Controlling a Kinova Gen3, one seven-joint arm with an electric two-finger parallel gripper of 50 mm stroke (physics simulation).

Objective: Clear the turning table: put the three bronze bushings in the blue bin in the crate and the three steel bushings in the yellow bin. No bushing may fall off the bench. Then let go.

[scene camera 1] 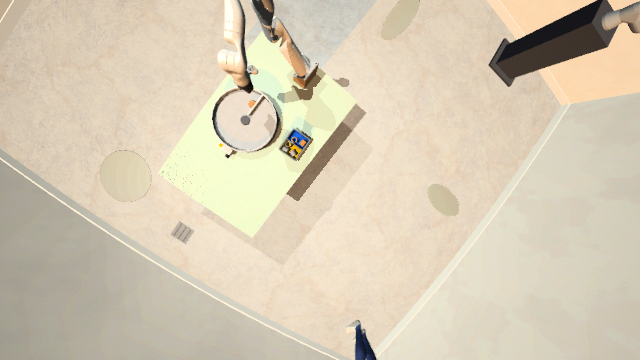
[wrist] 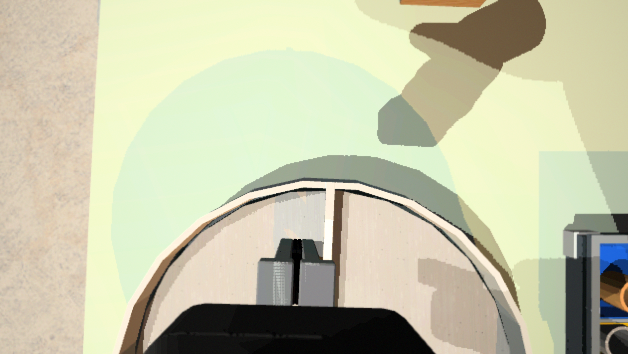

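Seen in the pictures: gripper, fingertip midpoint: (scene camera 1: 250,86) (wrist: 296,261); arm's base, origin of the base link: (scene camera 1: 303,70).
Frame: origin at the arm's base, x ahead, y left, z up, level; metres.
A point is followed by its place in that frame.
The round turning table (scene camera 1: 227,127) {y -0.239, x 0.575, z -0.070 m} (wrist: 400,245) {y -0.073, x 0.333, z -0.070 m} has a raised rim and a pale bar (scene camera 1: 256,105) (wrist: 329,220). A bronze bushing (scene camera 1: 251,103) {y -0.175, x 0.357, z -0.032 m} lies on it beside the bar; in the wrist view it is almost wholly hidden by the fingers. My gripper (scene camera 1: 249,92) {y -0.167, x 0.299, z 0.150 m} (wrist: 296,261) {y -0.167, x 0.299, z 0.150 m} is shut and empty, over the turning table near its rim and left of the bar in the wrist view. The crate holds a blue bin (scene camera 1: 299,134) {y 0.190, x 0.348, z -0.117 m} (wrist: 611,251) {y 0.184, x 0.360, z -0.117 m} and a yellow bin (scene camera 1: 300,149) {y 0.253, x 0.435, z -0.093 m}. Bronze and steel bushings show inside the crate; their exact number is unclear.
The pale green bench (scene camera 1: 240,200) {y 0.078, x 0.985, z -0.123 m} (wrist: 200,25) {y -0.293, x 0.063, z -0.123 m} carries the turning table and crate. A second arm-like device with a wooden block (scene camera 1: 305,79) {y 0.045, x 0.056, z 0.046 m} (wrist: 442,2) {y -0.001, x 0.056, z -0.114 m} stands at the back. A small device with a yellow part (scene camera 1: 221,145) {y -0.211, x 0.699, z -0.065 m} sits against the turning table's near side. A person's legs (scene camera 1: 362,345) show on the floor.
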